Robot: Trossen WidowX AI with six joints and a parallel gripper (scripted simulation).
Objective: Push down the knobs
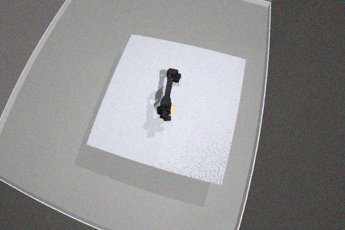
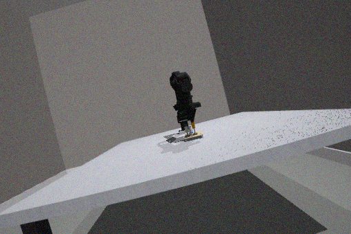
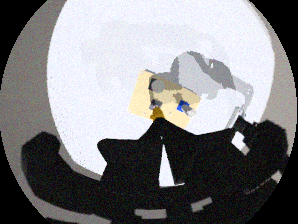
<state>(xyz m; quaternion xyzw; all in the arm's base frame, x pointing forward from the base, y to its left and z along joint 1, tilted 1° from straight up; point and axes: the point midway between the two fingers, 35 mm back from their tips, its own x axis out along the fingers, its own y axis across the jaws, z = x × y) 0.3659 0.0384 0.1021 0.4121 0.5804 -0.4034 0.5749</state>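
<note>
Right now my gripper tip is 60 mm past the blue knob, 40 mm above it and 20 mm to the left of it. Round my gripper tip: orange knob 10 mm below.
</note>
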